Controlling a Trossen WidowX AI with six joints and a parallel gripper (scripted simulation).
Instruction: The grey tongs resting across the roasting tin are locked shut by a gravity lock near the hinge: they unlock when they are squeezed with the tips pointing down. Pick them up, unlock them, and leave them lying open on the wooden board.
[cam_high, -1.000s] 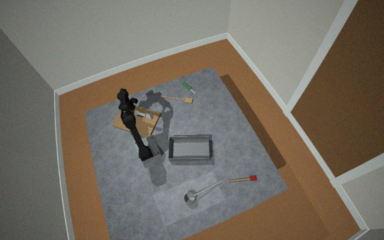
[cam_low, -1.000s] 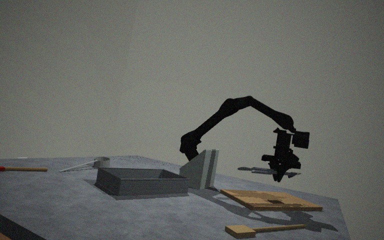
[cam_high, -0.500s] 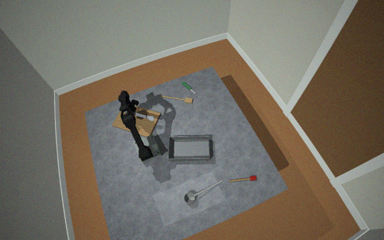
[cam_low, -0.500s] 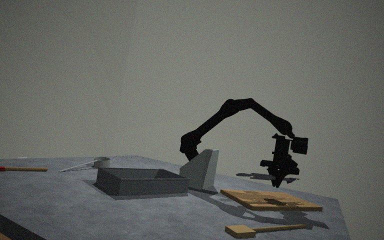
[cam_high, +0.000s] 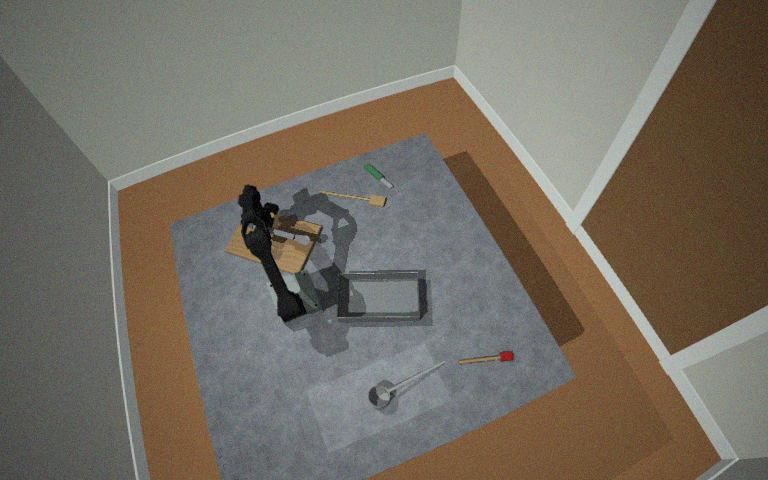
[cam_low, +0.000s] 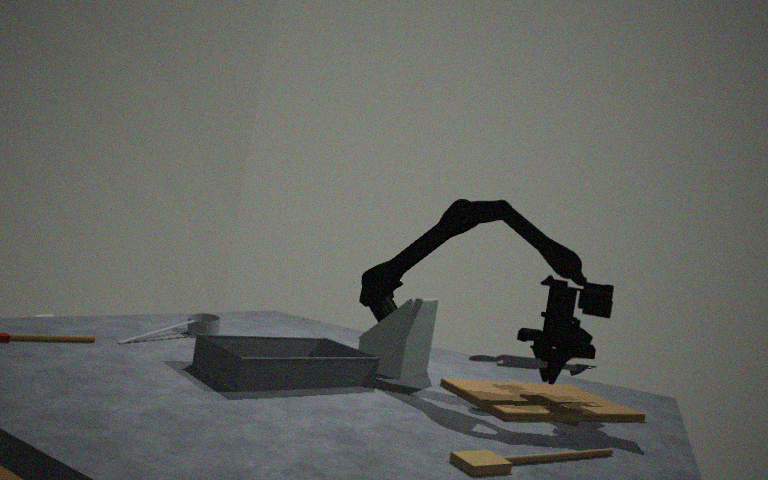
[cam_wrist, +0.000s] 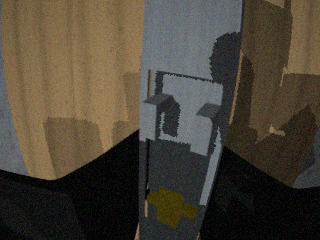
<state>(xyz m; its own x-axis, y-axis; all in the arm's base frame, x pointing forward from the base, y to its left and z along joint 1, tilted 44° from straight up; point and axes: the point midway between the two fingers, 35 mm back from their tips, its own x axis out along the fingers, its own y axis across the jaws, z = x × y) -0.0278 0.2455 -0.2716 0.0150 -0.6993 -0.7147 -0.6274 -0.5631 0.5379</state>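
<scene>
My gripper tip is now 40 mm below the yellow lock piece. From my gripper tip the other things lie so: red-headed spatula: 640 mm ahead, 790 mm to the right, 40 mm below; then roasting tin: 340 mm ahead, 420 mm to the right, 20 mm below; then wooden board: 10 mm ahead, 10 mm to the right, 40 mm below.
</scene>
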